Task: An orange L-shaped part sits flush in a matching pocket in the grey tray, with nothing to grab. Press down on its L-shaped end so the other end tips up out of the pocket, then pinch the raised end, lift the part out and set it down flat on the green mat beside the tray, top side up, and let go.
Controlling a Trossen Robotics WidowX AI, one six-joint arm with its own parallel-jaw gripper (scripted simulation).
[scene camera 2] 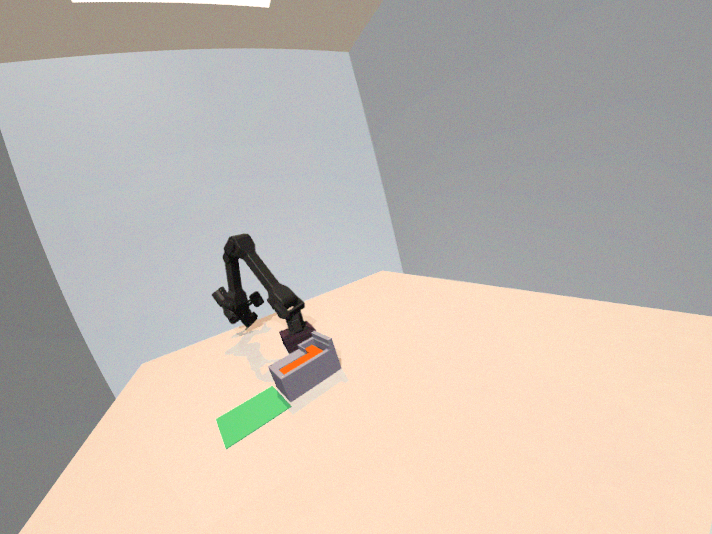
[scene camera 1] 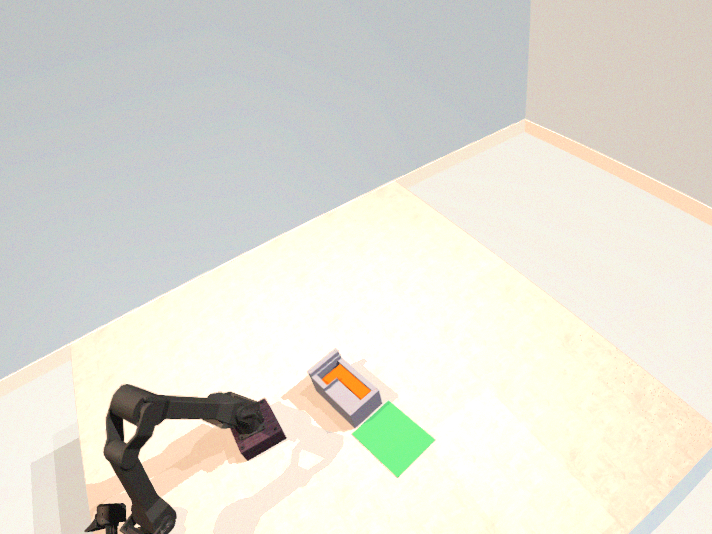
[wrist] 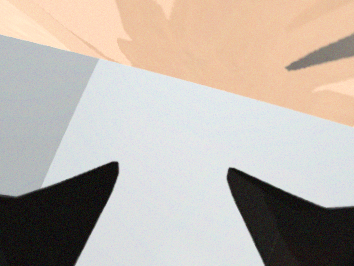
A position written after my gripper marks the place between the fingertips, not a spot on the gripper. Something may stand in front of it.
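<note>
My gripper (wrist: 174, 170) is open and holds nothing. A green mat (scene camera 1: 390, 435), (scene camera 2: 235, 425) is visible in both of those views.
</note>
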